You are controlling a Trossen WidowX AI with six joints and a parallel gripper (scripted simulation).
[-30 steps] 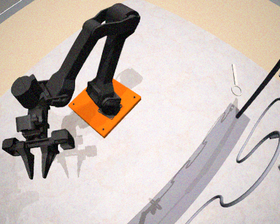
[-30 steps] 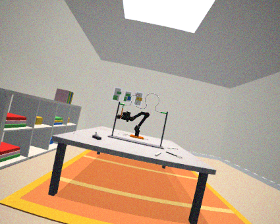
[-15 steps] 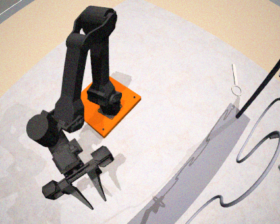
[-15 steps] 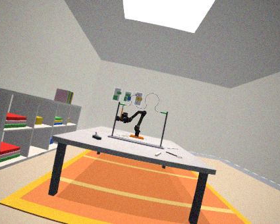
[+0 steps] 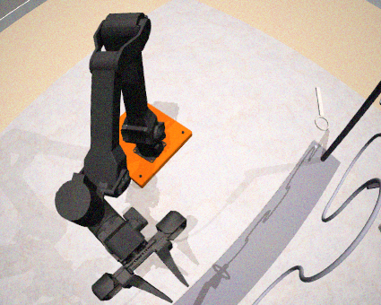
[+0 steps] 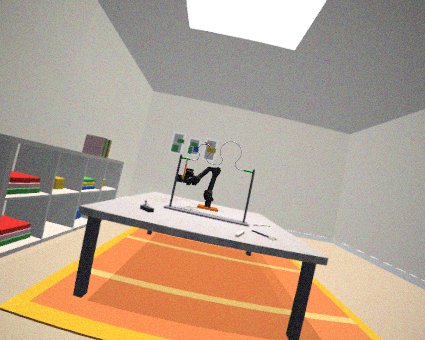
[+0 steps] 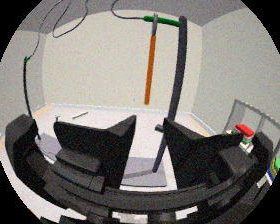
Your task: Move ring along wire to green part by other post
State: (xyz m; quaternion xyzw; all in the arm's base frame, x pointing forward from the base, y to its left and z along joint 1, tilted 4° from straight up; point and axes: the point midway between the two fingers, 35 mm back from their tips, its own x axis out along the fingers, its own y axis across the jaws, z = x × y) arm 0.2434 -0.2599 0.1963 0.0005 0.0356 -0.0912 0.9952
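Right now the ring tool with orange handle is 60 mm ahead of my gripper tip, 10 mm to the right of it and 100 mm above it. Round my gripper tip: ring tool: 100 mm ahead, 660 mm to the left, 230 mm below; then white block: 480 mm ahead, 370 mm to the left, 220 mm below.
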